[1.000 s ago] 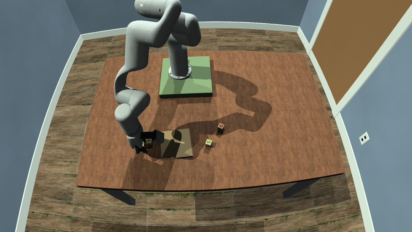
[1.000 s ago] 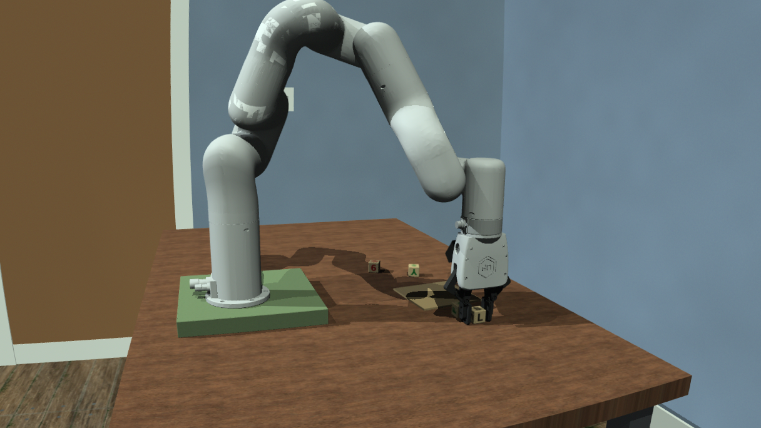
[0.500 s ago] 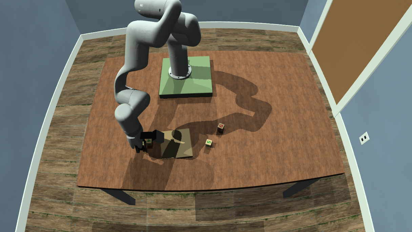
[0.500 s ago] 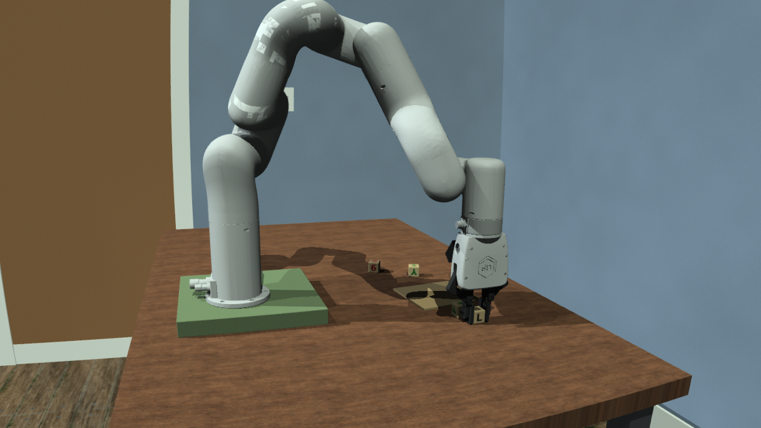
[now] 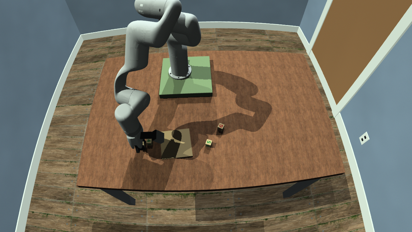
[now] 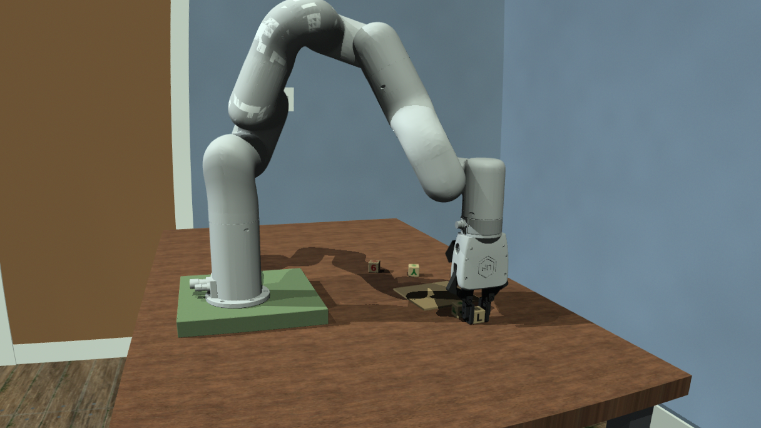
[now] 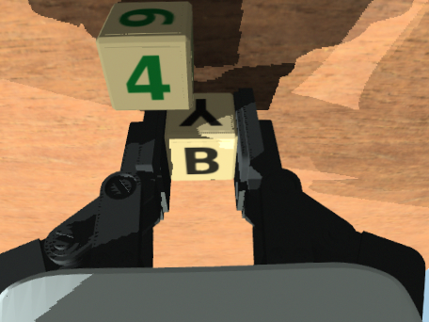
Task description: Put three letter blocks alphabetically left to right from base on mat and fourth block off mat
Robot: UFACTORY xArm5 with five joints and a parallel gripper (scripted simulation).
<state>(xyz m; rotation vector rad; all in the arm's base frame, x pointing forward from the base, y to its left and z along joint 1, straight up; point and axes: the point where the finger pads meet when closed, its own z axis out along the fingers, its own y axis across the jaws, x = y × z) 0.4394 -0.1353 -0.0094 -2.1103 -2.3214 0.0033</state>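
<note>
My hand is 3 cm to the right of the cream block, 2 cm past it and 1 cm above it. From my hand the other things lie so: tan mat (16 cm to the left, 2 cm below, 2 cm behind).
</note>
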